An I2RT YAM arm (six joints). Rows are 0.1 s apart.
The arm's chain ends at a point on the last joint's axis. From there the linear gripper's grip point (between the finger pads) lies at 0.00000 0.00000 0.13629 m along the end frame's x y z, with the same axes.
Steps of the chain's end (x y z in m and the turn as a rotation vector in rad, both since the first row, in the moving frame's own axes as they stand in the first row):
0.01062 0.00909 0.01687 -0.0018 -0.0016 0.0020
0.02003 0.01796 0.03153 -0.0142 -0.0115 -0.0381
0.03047 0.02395 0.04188 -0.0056 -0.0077 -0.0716
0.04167 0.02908 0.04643 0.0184 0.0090 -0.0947
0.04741 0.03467 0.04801 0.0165 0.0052 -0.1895
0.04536 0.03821 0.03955 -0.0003 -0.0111 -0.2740
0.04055 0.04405 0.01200 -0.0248 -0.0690 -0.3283
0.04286 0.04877 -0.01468 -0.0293 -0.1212 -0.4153
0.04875 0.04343 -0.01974 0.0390 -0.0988 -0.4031
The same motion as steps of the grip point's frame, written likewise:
0.01040 0.00934 0.01687 -0.0018 -0.0016 0.0020
0.01850 0.01992 0.03151 -0.0142 -0.0115 -0.0381
0.02945 0.02475 0.04187 -0.0056 -0.0077 -0.0716
0.04278 0.02652 0.04640 0.0184 0.0090 -0.0947
0.04790 0.03237 0.04799 0.0165 0.0052 -0.1895
0.04387 0.03846 0.03954 -0.0003 -0.0111 -0.2740
0.03187 0.04890 0.01164 -0.0248 -0.0690 -0.3283
0.02767 0.05602 -0.01572 -0.0293 -0.1212 -0.4153
0.03462 0.04094 -0.02050 0.0390 -0.0988 -0.4031

